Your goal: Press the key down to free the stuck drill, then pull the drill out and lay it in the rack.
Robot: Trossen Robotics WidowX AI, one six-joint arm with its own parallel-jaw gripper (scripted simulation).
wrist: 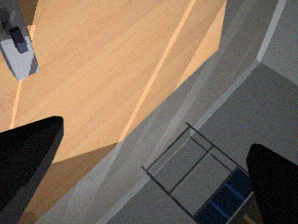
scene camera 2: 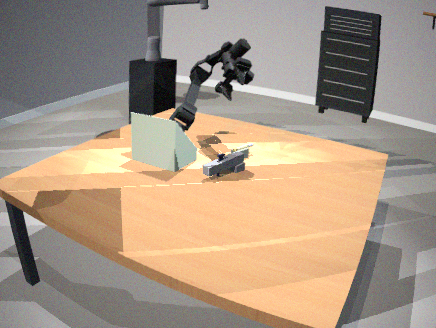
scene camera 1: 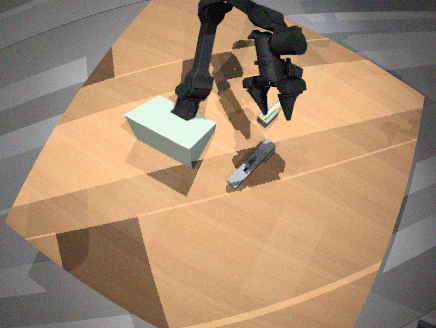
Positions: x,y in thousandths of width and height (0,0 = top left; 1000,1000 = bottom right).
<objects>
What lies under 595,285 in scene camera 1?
The gripper.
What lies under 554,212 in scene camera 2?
The gripper.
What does the gripper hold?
Nothing.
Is the gripper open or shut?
Open.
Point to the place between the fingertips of the gripper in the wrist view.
At 532,623
</objects>
